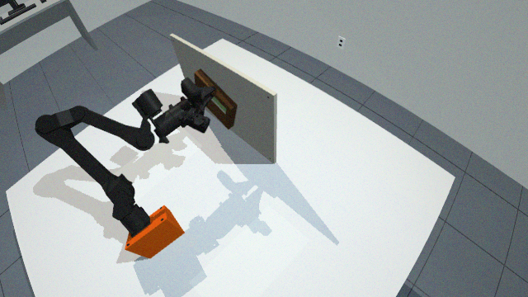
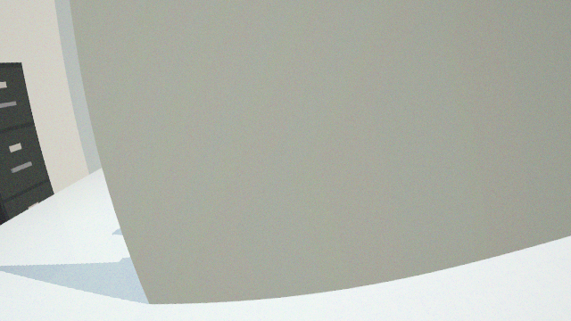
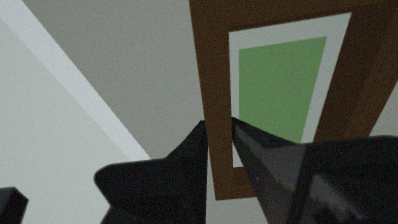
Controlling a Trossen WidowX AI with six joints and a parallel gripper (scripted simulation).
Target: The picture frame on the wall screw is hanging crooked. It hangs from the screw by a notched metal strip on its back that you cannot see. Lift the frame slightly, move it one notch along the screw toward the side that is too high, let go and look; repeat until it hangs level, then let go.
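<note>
Right now my gripper tip is 5 cm above the brown wooden picture frame, 2 cm to the right of it and 1 cm short of it. From my gripper tip the other things lie so: cream wall board: 7 cm below, 2 cm to the left, 2 cm ahead.
</note>
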